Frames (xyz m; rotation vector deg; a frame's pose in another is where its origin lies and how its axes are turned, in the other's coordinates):
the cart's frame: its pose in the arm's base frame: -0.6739 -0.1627 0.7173 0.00 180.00 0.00
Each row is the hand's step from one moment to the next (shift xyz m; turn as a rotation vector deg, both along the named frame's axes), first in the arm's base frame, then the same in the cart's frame.
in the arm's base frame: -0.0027 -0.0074 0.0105 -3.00 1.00 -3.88
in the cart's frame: 0.0027 -0.0074 -0.0105 3.00 1.00 3.88
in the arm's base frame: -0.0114 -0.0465 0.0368 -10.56 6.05 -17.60
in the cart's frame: 0.0114 -0.0465 -0.0368 10.56 6.05 17.60
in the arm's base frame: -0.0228 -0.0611 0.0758 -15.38 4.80 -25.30
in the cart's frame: 0.0228 -0.0611 -0.0758 15.38 4.80 25.30
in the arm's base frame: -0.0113 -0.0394 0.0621 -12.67 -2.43 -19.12
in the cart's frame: 0.0113 -0.0394 -0.0621 12.67 -2.43 19.12
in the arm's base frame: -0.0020 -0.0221 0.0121 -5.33 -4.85 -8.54
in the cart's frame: 0.0020 -0.0221 -0.0121 5.33 -4.85 8.54
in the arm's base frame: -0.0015 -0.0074 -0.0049 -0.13 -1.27 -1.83
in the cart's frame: 0.0015 -0.0074 0.0049 0.13 -1.27 1.83
